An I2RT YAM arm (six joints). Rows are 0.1 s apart.
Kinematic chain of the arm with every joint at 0, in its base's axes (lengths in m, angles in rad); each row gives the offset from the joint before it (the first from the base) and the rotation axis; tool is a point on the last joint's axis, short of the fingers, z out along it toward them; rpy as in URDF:
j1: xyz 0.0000 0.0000 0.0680 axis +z
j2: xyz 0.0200 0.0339 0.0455 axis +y
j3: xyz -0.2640 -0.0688 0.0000 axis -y
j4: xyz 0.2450 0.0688 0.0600 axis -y
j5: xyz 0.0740 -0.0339 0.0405 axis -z
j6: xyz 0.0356 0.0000 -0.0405 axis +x
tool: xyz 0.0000 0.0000 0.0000 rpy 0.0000 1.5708 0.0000
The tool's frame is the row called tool.
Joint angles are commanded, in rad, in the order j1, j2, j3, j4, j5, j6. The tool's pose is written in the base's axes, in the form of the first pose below.
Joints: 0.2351, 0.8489, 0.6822, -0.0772, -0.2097, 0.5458
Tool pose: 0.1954, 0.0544, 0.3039, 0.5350, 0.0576, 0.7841, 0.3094
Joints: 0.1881, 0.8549, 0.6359, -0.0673, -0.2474, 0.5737
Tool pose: 0.1978, 0.0465, 0.2874, 0.5151, 0.0797, 0.7941, 0.3127
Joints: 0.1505, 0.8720, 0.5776, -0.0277, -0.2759, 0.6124
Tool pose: 0.2010, 0.0403, 0.2677, 0.4959, 0.1057, 0.8007, 0.3191
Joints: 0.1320, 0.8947, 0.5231, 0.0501, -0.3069, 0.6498
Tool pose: 0.2041, 0.0379, 0.2523, 0.4871, 0.1188, 0.7978, 0.3348
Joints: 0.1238, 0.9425, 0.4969, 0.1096, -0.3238, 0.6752
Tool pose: 0.2105, 0.0376, 0.2401, 0.4752, 0.1293, 0.7997, 0.3433
